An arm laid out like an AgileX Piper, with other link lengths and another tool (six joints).
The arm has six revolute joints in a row. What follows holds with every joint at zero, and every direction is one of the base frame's.
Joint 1 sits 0.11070 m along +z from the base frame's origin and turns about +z.
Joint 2 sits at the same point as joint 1 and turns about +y.
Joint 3 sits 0.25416 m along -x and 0.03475 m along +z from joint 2 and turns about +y.
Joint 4 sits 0.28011 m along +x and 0.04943 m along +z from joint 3 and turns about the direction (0.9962, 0, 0.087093).
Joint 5 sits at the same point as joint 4 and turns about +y.
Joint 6 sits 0.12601 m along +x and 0.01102 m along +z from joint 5 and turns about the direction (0.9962, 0, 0.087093).
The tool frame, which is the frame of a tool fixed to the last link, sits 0.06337 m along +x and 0.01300 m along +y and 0.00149 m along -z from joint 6; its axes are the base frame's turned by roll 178.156, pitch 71.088 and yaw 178.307 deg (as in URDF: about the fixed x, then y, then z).
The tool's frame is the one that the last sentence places.
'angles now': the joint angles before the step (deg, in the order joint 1, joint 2, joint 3, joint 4, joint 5, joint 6). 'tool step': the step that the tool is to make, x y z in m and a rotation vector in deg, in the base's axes. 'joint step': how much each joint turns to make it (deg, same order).
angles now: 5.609, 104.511, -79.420, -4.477, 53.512, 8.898
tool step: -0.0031, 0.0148, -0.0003, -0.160, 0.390, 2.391
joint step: 2.068, -0.001, -0.008, -0.001, 0.393, -0.367
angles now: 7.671, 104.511, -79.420, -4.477, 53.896, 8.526
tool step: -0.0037, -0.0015, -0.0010, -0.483, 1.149, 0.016
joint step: 0.007, 0.004, 0.003, -0.313, 1.200, 0.007
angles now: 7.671, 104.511, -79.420, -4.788, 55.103, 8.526
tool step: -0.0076, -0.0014, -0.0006, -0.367, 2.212, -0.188
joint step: -0.003, -0.154, 0.009, 0.001, 2.394, -0.003
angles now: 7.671, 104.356, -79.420, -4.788, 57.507, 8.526
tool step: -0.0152, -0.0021, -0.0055, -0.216, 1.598, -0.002
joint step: -0.008, -1.900, 3.497, 0.001, 0.015, -0.007
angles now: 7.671, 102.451, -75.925, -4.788, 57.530, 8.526
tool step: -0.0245, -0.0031, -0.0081, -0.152, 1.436, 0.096
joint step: 0.003, -3.738, 6.417, 0.001, -1.239, 0.002
